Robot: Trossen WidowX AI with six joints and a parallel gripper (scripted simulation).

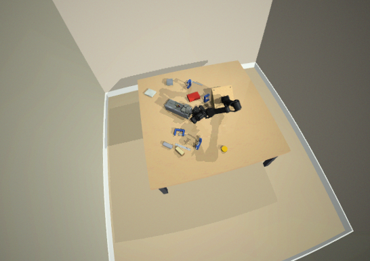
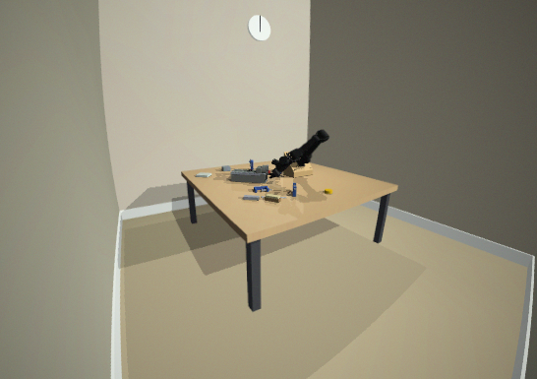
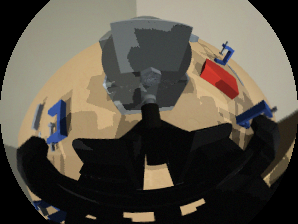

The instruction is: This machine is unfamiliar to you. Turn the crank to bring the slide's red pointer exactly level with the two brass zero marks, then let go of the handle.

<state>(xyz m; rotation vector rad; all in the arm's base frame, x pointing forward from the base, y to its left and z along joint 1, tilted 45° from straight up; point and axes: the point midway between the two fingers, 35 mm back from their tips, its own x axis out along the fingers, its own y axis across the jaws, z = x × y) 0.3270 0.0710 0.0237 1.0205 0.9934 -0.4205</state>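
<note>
Now: gripper tip 3 cm below the dark crank handle, 1 cm to the right of it and 1 cm past it. Round my gripper tip: red pointer: 10 cm to the right, 10 cm ahead, 5 cm above; tan block: 33 cm to the left, 20 cm ahead, 1 cm below; yellow disc: 41 cm to the left, 18 cm behind, 2 cm below.
</note>
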